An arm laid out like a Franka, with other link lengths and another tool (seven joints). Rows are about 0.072 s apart.
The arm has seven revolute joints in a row. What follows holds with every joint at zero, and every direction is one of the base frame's.
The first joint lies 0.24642 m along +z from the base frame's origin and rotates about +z.
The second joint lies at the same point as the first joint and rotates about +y.
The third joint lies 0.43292 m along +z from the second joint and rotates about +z.
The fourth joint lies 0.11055 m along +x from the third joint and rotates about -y.
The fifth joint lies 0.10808 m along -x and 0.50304 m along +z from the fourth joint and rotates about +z.
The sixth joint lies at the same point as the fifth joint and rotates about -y.
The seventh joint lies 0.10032 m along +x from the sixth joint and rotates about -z.
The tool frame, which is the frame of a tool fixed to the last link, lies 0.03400 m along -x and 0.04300 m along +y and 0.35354 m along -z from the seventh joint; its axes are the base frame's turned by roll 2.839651, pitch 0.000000 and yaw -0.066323 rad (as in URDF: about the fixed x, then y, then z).
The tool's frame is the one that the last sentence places.
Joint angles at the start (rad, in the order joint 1, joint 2, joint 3, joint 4, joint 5, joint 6, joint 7): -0.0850, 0.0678, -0.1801, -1.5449, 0.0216, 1.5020, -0.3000
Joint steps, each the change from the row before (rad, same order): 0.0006, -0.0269, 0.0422, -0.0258, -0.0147, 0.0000, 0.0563; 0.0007, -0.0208, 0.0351, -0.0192, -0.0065, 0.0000, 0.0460; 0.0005, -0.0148, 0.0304, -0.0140, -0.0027, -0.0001, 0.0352; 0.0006, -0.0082, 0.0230, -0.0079, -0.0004, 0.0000, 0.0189; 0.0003, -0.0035, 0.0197, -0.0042, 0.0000, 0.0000, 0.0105; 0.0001, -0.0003, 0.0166, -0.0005, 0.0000, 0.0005, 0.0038; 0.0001, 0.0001, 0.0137, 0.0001, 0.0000, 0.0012, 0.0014; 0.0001, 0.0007, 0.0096, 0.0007, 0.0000, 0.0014, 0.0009; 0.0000, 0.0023, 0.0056, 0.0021, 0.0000, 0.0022, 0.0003; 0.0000, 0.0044, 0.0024, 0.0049, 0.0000, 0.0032, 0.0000; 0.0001, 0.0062, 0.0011, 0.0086, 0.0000, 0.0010, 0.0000; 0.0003, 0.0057, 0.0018, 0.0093, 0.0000, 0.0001, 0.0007; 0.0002, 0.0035, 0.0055, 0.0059, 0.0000, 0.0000, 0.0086
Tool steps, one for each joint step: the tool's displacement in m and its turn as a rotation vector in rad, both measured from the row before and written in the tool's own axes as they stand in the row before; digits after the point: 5 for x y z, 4 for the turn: -0.00584, -0.02436, -0.00945, -0.0126, -0.0066, 0.0130; -0.00481, -0.02170, -0.00883, -0.0069, -0.0029, 0.0102; -0.00385, -0.01937, -0.00733, -0.0044, -0.0012, 0.0044; -0.00238, -0.01498, -0.00531, -0.0024, 0.0015, -0.0043; -0.00114, -0.01274, -0.00373, -0.0020, 0.0020, -0.0092; 0.00016, -0.01036, -0.00311, -0.0019, 0.0040, -0.0121; 0.00051, -0.00845, -0.00266, -0.0016, 0.0047, -0.0114; 0.00083, -0.00591, -0.00186, -0.0012, 0.0039, -0.0079; 0.00176, -0.00338, -0.00091, -0.0007, 0.0035, -0.0044; 0.00318, -0.00123, -0.00058, -0.0004, 0.0042, -0.0012; 0.00360, -0.00022, -0.00109, -0.0002, 0.0036, -0.0001; 0.00334, -0.00064, -0.00187, -0.0003, 0.0039, -0.0002; 0.00240, -0.00340, -0.00217, -0.0005, 0.0014, 0.0035
